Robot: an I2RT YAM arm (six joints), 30 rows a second.
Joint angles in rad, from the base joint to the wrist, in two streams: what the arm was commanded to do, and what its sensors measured. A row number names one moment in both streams.
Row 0, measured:
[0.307, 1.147, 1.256, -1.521, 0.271, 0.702]
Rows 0 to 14, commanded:
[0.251, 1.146, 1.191, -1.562, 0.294, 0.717]
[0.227, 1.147, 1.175, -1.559, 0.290, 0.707]
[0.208, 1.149, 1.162, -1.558, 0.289, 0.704]
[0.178, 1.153, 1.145, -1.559, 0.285, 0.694]
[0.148, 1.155, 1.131, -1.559, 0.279, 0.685]
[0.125, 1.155, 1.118, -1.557, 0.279, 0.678]
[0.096, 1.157, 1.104, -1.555, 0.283, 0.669]
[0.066, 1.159, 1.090, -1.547, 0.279, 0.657]
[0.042, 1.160, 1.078, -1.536, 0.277, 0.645]
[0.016, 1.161, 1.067, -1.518, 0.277, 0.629]
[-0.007, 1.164, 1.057, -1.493, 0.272, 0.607]
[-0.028, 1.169, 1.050, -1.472, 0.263, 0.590]
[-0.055, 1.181, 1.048, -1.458, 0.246, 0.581]
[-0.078, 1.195, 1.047, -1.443, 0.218, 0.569]
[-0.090, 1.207, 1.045, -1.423, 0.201, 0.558]
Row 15, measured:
[-0.056, 1.181, 1.066, -1.481, 0.248, 0.612]
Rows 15 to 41, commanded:
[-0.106, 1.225, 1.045, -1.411, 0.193, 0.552]
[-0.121, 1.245, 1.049, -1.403, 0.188, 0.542]
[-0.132, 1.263, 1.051, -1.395, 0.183, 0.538]
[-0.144, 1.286, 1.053, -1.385, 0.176, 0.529]
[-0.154, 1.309, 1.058, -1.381, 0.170, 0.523]
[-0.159, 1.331, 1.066, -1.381, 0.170, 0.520]
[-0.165, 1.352, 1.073, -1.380, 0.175, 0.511]
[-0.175, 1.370, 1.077, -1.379, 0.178, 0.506]
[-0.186, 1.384, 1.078, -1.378, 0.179, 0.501]
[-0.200, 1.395, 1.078, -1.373, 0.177, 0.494]
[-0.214, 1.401, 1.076, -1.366, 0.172, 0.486]
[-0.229, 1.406, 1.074, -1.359, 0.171, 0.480]
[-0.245, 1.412, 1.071, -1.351, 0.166, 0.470]
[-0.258, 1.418, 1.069, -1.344, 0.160, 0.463]
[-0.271, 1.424, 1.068, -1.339, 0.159, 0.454]
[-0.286, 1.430, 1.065, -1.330, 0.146, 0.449]
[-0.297, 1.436, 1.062, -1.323, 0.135, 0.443]
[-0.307, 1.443, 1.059, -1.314, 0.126, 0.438]
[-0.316, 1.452, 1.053, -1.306, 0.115, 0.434]
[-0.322, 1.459, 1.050, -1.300, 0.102, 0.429]
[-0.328, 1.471, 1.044, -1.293, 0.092, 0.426]
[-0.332, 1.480, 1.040, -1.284, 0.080, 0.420]
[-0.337, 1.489, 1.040, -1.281, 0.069, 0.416]
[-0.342, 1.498, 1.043, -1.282, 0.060, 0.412]
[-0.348, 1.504, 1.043, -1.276, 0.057, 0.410]
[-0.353, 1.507, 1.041, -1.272, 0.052, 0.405]
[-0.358, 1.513, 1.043, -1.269, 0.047, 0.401]
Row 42, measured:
[-0.343, 1.504, 1.058, -1.281, 0.081, 0.424]
